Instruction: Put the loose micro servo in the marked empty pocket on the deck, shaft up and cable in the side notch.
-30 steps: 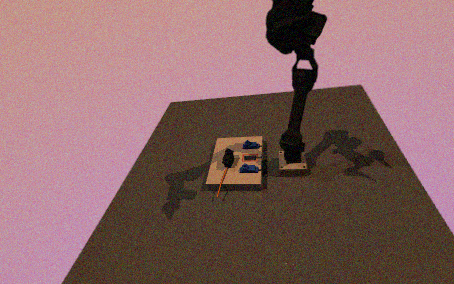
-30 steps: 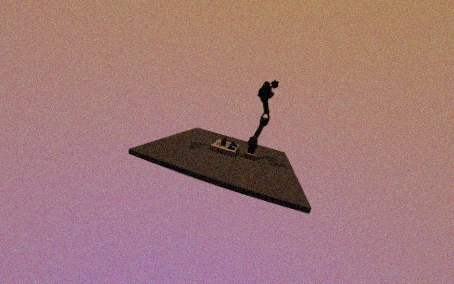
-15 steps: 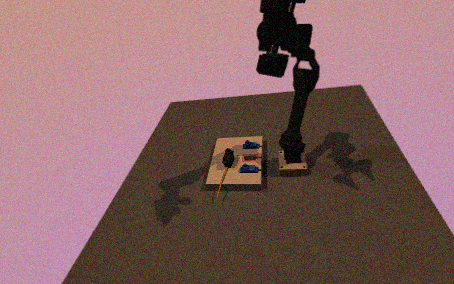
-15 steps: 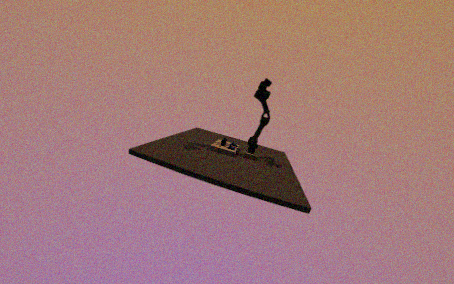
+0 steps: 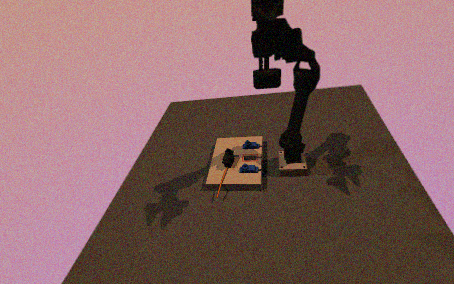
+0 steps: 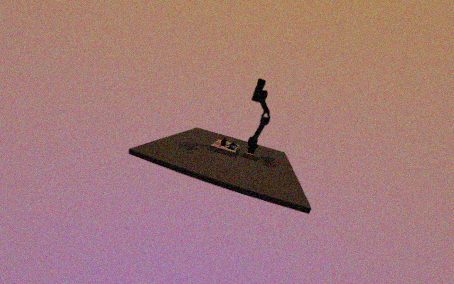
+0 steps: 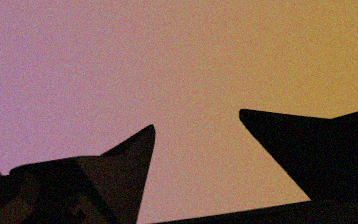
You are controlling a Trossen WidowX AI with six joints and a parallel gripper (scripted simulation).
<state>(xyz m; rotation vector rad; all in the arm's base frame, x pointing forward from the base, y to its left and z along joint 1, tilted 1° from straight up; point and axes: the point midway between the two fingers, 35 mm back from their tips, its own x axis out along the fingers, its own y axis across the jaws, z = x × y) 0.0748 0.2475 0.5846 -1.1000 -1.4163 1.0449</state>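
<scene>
The tan deck is 620 mm below my gripper tip, 300 mm to the right of it and 220 mm ahead of it.
</scene>
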